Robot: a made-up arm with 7 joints.
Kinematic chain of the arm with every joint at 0, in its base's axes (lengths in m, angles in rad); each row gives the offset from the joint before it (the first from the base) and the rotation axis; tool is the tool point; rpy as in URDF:
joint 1: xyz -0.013 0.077 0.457 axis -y
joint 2: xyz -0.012 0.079 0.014 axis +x
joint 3: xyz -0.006 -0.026 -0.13 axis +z
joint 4: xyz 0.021 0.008 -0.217 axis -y
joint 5: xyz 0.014 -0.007 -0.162 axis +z
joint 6: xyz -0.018 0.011 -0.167 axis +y
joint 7: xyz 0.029 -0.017 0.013 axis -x
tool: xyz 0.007 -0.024 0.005 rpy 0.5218 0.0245 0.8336
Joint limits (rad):
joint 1: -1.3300..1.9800
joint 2: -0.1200..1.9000
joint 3: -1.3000..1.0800
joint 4: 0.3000..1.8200
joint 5: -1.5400..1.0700
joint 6: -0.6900..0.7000
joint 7: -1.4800..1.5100
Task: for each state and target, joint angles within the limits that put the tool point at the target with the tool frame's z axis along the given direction. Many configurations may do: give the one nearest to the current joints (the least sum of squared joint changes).
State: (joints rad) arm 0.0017 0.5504 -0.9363 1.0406 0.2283 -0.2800 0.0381
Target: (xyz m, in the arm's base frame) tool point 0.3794 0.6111 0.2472 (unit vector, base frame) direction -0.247 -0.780 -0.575
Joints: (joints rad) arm 0.7808 1.1240 -0.7317 0.5953 -0.1182 -0.0147 -0.6073
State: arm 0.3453 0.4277 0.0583 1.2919 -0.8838 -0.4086 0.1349
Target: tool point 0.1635 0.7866 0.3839 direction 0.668 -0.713 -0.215
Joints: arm 0.4515 1.2192 0.7834 0.4443 -0.7801 0.4437 -0.2729
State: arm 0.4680 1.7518 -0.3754 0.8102 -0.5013 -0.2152 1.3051
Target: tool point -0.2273 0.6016 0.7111 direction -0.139 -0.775 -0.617
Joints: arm 1.4093 1.9000 0.4692 0.9679 -0.4390 -0.4100 1.1148
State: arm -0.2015 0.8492 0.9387 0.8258 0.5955 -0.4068 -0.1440
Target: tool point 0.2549 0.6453 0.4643 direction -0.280 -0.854 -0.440
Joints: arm -0.3667 1.4985 0.5739 0.9945 0.5154 -0.2503 -0.3516
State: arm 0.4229 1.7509 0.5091 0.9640 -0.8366 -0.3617 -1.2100
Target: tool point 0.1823 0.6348 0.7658 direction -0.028 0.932 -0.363
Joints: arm 0.2790 1.9000 0.3596 0.9951 -1.4124 -0.1147 -1.4152
